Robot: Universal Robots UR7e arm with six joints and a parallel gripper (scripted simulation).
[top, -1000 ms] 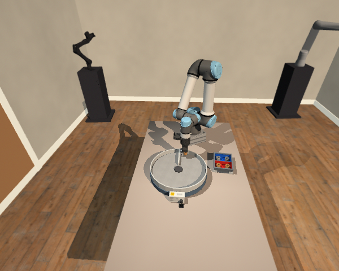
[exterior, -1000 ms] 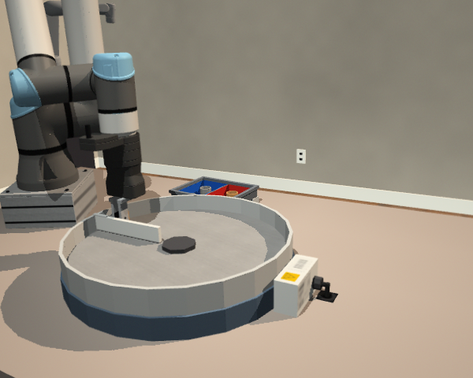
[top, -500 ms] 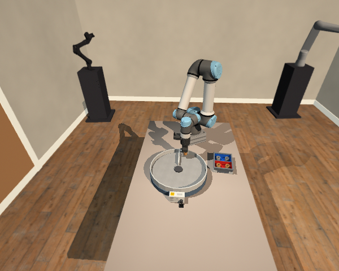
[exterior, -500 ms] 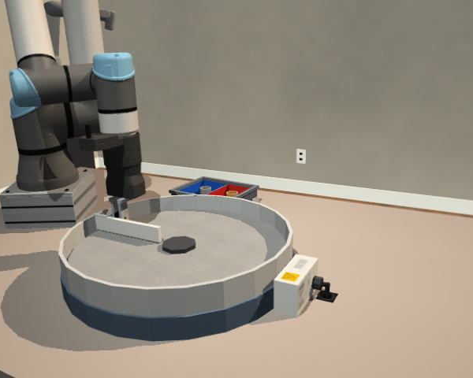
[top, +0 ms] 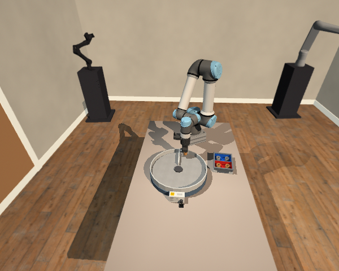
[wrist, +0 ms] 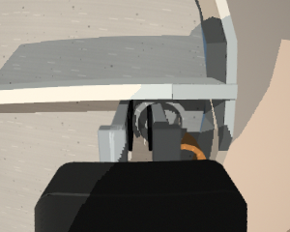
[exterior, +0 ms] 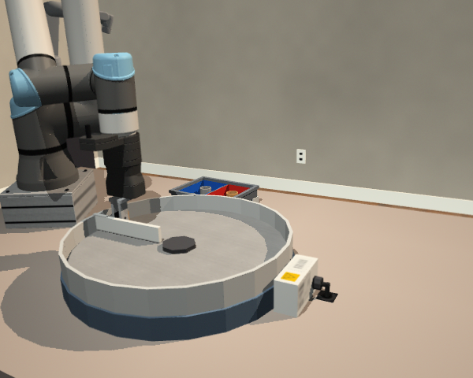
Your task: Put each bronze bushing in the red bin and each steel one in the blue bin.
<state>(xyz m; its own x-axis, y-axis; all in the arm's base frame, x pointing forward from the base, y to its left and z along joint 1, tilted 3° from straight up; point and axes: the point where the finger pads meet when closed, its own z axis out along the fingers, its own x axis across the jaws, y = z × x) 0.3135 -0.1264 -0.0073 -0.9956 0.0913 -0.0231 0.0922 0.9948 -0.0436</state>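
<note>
The bin is 330 mm to the left of my hand, 60 mm ahead of it and 50 mm below it. Also, from my hand: round turntable 150 mm ahead, 30 mm to the right, 20 mm below.
</note>
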